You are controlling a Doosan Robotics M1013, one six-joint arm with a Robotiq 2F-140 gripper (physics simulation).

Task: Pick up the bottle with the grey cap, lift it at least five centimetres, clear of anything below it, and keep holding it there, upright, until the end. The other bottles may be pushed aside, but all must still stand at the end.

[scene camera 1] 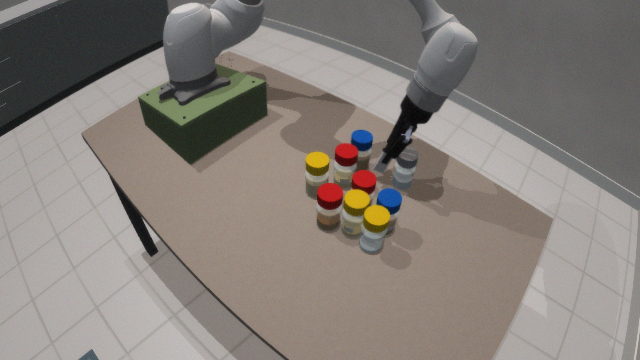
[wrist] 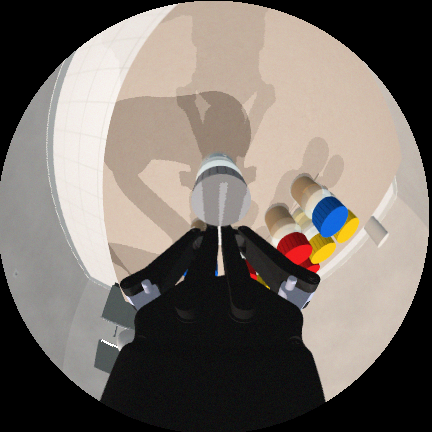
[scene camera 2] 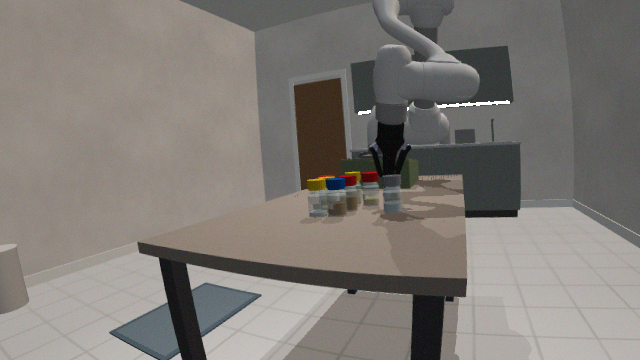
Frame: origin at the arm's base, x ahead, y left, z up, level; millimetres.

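Seen in the pictures: gripper, between the fingertips: (scene camera 1: 378, 169) (scene camera 2: 386, 197); arm's base, origin of its link: (scene camera 1: 194, 86).
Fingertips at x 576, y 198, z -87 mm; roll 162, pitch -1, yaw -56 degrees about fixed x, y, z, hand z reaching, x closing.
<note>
Offsets run from my fingertips to a thing's top centre. Level surfaces: height alone.
The bottle with the grey cap @[dx +57, dy +37, dz +71 mm] (scene camera 1: 404, 172) (scene camera 2: 392, 200) (wrist: 221, 200) stands upright on the table @[dz -34 mm] (scene camera 1: 270, 240) (scene camera 2: 300, 245). My gripper (scene camera 1: 381, 164) (scene camera 2: 390, 172) (wrist: 219, 215) is shut, with nothing between its fingers. In the scene camera 1 view its tips are beside the bottle, on the side toward the other bottles. In the scene camera 2 view the bottle stands in front of the fingers and hides their tips. In the wrist view the grey cap lies just beyond the fingers and covers their ends.
Bottles with red (scene camera 1: 346, 162) (wrist: 295, 247), yellow @[dx -75, dy -144, dz +71 mm] (scene camera 1: 317, 172) and blue caps (scene camera 1: 361, 147) (wrist: 330, 216) stand upright nearby. A front blue-capped bottle @[dx +115, dy -113, dz +71 mm] (scene camera 1: 389, 205) (scene camera 2: 336, 197) stands near the grey-capped one. The green base block (scene camera 1: 220, 120) is farther back.
</note>
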